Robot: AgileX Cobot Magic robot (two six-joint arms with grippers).
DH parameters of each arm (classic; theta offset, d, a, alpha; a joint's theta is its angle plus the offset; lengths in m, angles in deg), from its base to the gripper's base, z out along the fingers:
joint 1: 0 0.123 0 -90
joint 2: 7.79 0 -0.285 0
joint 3: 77.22 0 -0.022 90
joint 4: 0 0.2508 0 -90
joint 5: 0 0 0.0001 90
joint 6: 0 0.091 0 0
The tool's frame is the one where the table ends.
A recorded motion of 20 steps. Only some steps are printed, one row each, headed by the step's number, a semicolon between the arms.
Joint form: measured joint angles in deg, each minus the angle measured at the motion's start. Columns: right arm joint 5, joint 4, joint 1, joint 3, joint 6, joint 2; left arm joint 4, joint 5, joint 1, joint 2, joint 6, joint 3.
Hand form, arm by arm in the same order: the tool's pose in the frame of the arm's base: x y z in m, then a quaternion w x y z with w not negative. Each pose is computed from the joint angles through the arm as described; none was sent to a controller.
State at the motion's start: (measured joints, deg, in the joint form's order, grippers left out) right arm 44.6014 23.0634 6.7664 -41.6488 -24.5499 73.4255; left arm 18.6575 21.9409 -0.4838 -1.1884 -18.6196 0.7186
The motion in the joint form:
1: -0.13 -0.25 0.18 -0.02 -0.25 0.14; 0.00 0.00 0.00 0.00 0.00 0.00
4: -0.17 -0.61 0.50 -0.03 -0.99 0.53; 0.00 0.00 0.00 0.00 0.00 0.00
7: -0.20 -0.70 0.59 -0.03 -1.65 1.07; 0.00 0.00 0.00 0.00 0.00 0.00
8: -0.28 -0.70 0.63 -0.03 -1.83 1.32; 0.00 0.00 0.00 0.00 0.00 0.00
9: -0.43 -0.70 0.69 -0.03 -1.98 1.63; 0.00 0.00 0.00 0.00 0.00 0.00
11: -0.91 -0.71 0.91 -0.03 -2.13 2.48; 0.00 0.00 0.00 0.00 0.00 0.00
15: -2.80 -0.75 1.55 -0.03 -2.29 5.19; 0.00 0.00 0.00 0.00 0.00 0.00
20: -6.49 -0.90 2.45 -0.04 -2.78 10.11; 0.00 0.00 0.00 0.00 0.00 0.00
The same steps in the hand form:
1: 0.2174 0.0514 0.2291 0.18143 -0.15218 0.96241 0.13302; 0.0516 0.0105 0.1774 0.60534 -0.04144 0.79395 0.03859
4: 0.2179 0.0523 0.2275 0.17872 -0.16257 0.96164 0.12992; 0.0516 0.0105 0.1774 0.60534 -0.04144 0.79395 0.03859
7: 0.2188 0.0527 0.2254 0.17494 -0.16880 0.96145 0.12855; 0.0516 0.0105 0.1774 0.60534 -0.04144 0.79395 0.03859
8: 0.2193 0.0529 0.2244 0.17362 -0.17028 0.96146 0.12825; 0.0516 0.0105 0.1774 0.60534 -0.04144 0.79395 0.03859
9: 0.2200 0.0532 0.2233 0.17231 -0.17151 0.96153 0.12787; 0.0516 0.0105 0.1774 0.60534 -0.04144 0.79395 0.03859
11: 0.2220 0.0541 0.2201 0.16891 -0.17310 0.96196 0.12708; 0.0516 0.0105 0.1774 0.60534 -0.04144 0.79395 0.03859
15: 0.2286 0.0567 0.2099 0.16070 -0.17458 0.96352 0.12382; 0.0516 0.0105 0.1774 0.60534 -0.04144 0.79395 0.03859
20: 0.2399 0.0604 0.1905 0.14839 -0.17742 0.96601 0.11547; 0.0516 0.0105 0.1774 0.60534 -0.04144 0.79395 0.03859

